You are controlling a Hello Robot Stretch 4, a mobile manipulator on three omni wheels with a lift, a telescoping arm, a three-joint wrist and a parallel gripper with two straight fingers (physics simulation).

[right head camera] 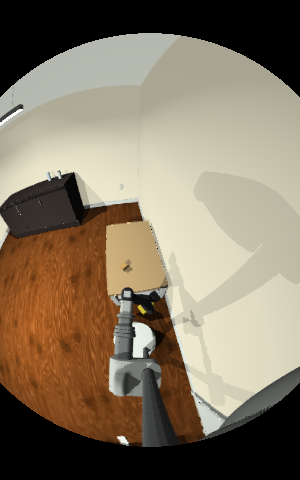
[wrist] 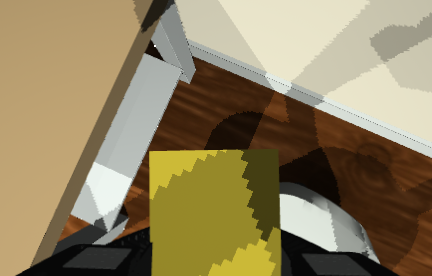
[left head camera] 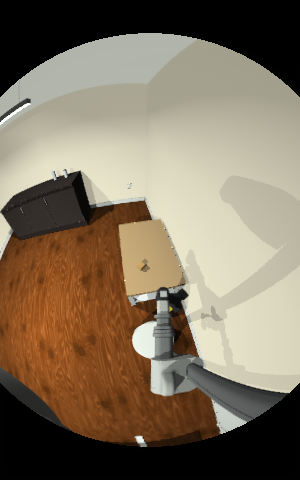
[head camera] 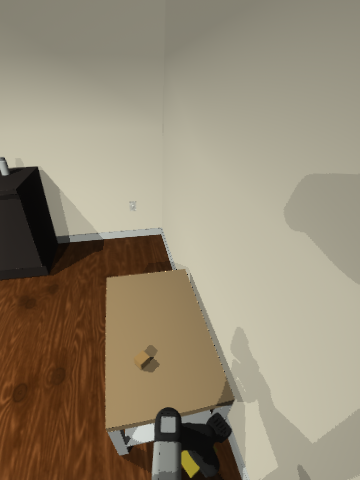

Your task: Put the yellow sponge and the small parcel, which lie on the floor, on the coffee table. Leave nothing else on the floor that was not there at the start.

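Frame: origin at the robot's base, x back, y right, z up, level; millimetres.
Seen in the pictures: gripper, fingertip midpoint: (wrist: 216, 243); robot's base, origin of the base link: (right head camera: 135, 339) (left head camera: 152, 338).
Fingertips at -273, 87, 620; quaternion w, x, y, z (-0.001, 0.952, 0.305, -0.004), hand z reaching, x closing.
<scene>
Offsets run from my fingertips to a thing's top centre, as dx, dy, dz. Level surfaces: height alone.
The yellow sponge @[-4, +6, +38] (head camera: 190, 464) (right head camera: 142, 309) (wrist: 215, 210) is held between the two fingers of my gripper (wrist: 216, 243), which is shut on it. A bit of the sponge also shows in the left head view (left head camera: 171, 309). The gripper is at the near end of the coffee table @[dz -198] (head camera: 150, 310) (left head camera: 145, 240) (right head camera: 127, 240) (wrist: 40, 90), off its top, beside the near edge. The small parcel @[-412, -219, -148] (head camera: 142, 359) (left head camera: 142, 265) (right head camera: 124, 266), a small tan box, rests on the table top, nearer the near end than the far end.
A wall with a white baseboard (wrist: 350, 116) runs along the table's right side. The table has white legs and a lower shelf @[dz -498] (wrist: 135, 110). A dark cabinet (head camera: 22, 225) (left head camera: 50, 210) (right head camera: 45, 207) with small bottles on it stands at the far left. My white round base (wrist: 320, 220) is below the arm.
</scene>
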